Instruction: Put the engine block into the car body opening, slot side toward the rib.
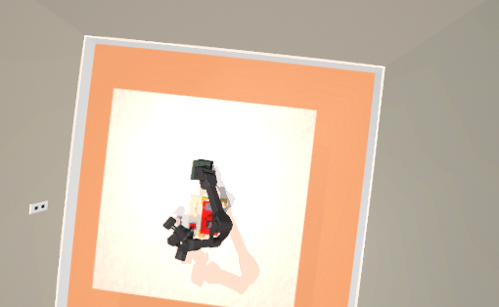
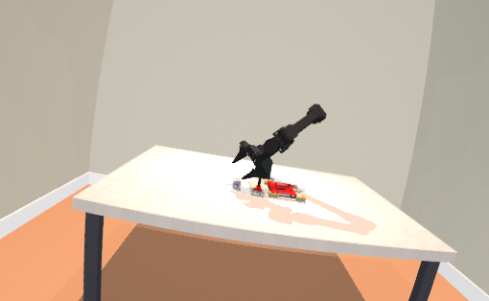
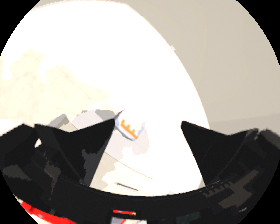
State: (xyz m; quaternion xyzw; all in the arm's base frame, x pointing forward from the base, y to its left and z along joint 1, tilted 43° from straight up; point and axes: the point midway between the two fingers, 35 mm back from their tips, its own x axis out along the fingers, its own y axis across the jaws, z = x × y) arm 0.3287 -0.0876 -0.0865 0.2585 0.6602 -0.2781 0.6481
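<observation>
My gripper tip is 6 cm above the grey engine block and 1 cm to the right of it.
</observation>
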